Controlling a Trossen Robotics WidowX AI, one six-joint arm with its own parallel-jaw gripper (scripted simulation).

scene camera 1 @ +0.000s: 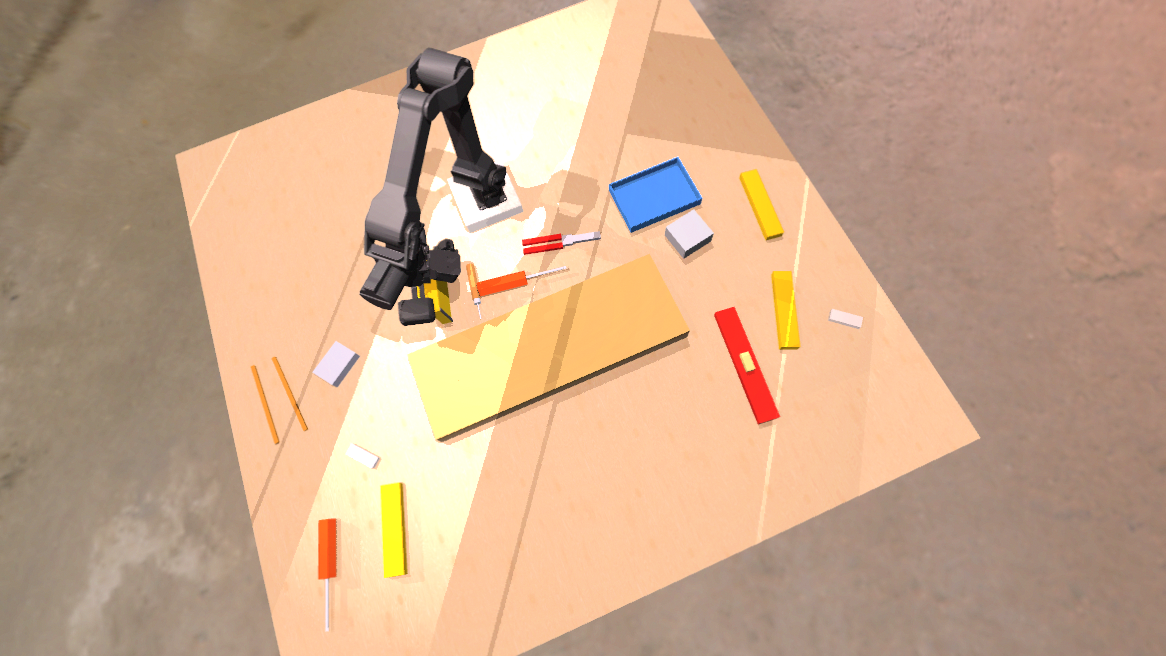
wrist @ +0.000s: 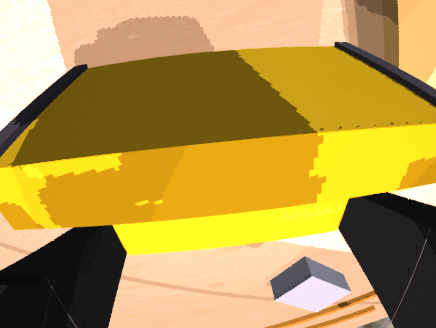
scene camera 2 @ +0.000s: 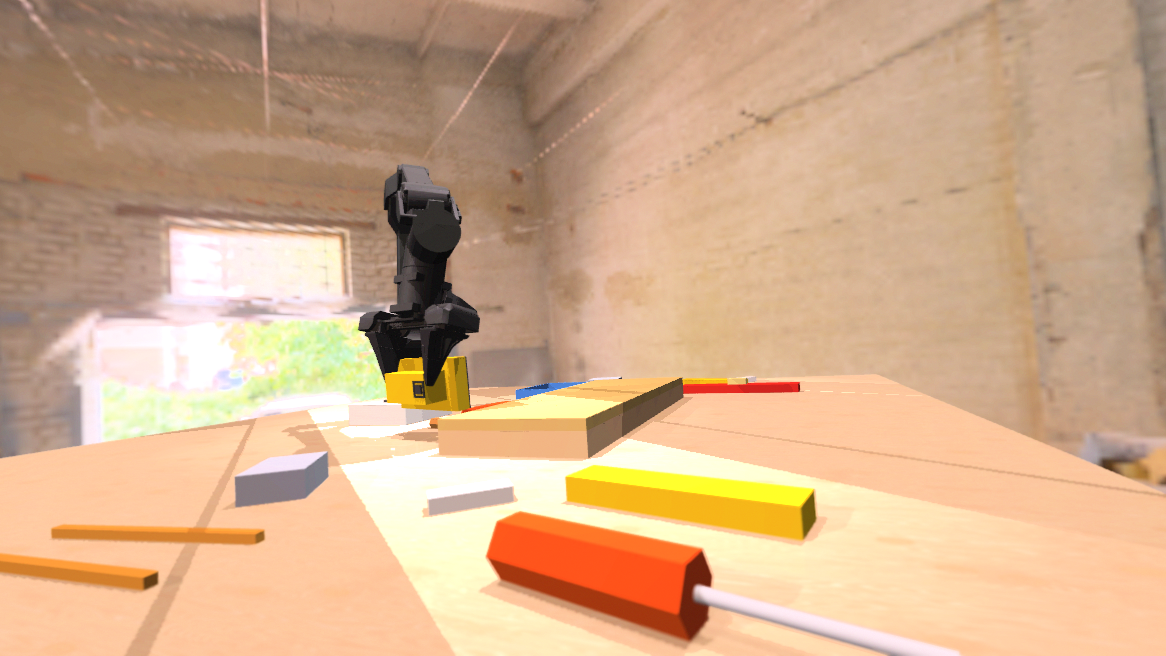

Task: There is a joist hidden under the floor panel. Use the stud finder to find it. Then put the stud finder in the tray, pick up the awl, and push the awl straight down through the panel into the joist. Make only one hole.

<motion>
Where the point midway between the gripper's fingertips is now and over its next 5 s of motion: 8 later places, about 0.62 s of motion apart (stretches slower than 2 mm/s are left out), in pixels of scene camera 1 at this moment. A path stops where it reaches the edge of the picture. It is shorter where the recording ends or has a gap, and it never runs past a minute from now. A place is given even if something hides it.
The gripper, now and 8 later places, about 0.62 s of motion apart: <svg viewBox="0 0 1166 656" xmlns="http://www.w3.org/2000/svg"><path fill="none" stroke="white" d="M418 292L417 293L416 293L415 292L415 292L414 292L412 295L413 302L417 305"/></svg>
</motion>
